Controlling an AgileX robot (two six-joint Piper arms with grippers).
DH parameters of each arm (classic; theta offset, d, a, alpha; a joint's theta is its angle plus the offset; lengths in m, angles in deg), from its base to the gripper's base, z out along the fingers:
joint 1: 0 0.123 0 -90
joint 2: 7.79 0 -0.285 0
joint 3: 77.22 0 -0.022 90
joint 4: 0 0.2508 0 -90
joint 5: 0 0 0.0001 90
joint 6: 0 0.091 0 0
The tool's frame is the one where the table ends.
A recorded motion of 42 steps. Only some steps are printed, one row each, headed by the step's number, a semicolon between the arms.
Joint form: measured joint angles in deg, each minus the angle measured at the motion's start. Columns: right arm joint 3, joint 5, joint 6, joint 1, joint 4, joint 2; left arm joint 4, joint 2, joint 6, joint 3, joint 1, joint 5.
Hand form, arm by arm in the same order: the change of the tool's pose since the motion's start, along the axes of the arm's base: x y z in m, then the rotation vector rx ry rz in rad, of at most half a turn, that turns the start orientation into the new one. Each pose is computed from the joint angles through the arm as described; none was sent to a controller.
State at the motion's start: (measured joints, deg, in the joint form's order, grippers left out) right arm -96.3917 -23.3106 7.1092 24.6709 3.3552 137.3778; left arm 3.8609 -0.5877 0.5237 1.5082 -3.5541 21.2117
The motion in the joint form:
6: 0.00 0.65 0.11 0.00 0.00 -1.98; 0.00 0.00 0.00 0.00 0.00 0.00
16: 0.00 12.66 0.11 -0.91 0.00 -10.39; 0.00 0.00 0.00 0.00 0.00 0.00
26: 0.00 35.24 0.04 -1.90 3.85 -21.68; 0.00 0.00 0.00 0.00 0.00 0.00
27: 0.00 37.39 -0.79 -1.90 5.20 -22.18; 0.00 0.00 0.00 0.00 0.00 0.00
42: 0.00 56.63 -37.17 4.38 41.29 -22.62; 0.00 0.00 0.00 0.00 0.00 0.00
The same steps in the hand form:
6: -0.0009 -0.0004 0.0176 0.0118 -0.0202 0.0001; 0.0000 0.0000 0.0000 0.0000 0.0000 0.0000
16: -0.0100 -0.0125 0.0771 -0.0084 0.0392 -0.0053; 0.0000 0.0000 0.0000 0.0000 0.0000 0.0000
26: -0.0418 -0.0321 0.1438 -0.0188 0.2478 -0.0100; 0.0000 0.0000 0.0000 0.0000 0.0000 0.0000
27: -0.0448 -0.0323 0.1451 -0.0201 0.2779 -0.0039; 0.0000 0.0000 0.0000 0.0000 0.0000 0.0000
42: -0.0981 0.0352 0.1383 -0.0460 0.4711 0.4619; 0.0000 0.0000 0.0000 0.0000 0.0000 0.0000

